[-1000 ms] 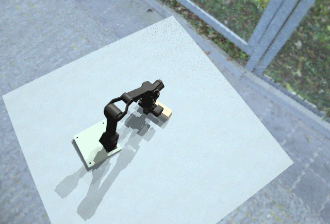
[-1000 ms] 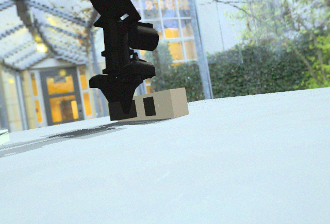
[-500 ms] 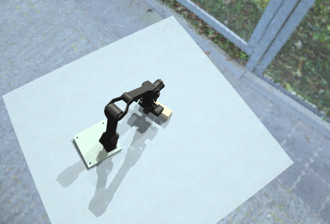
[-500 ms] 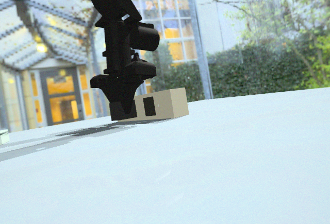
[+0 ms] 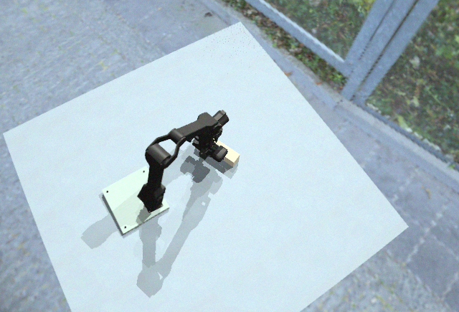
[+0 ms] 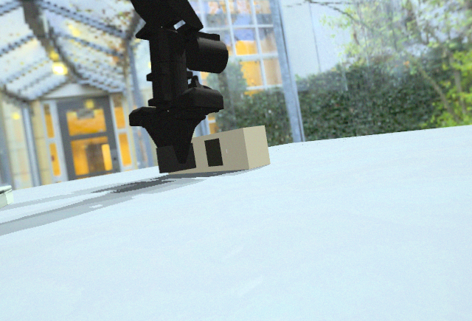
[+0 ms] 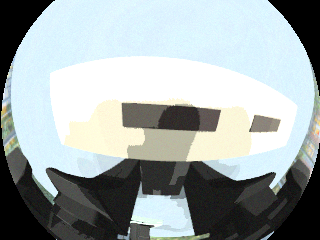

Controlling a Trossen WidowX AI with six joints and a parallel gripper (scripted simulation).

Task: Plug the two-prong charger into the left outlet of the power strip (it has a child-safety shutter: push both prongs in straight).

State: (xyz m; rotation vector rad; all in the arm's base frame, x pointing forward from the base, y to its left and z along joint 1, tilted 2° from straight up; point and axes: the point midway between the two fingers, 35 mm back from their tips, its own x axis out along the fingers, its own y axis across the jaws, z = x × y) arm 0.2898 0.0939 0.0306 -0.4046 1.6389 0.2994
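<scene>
My gripper tip is 20 mm short of the black charger, 10 mm to the right of it and 10 mm below it.
</scene>
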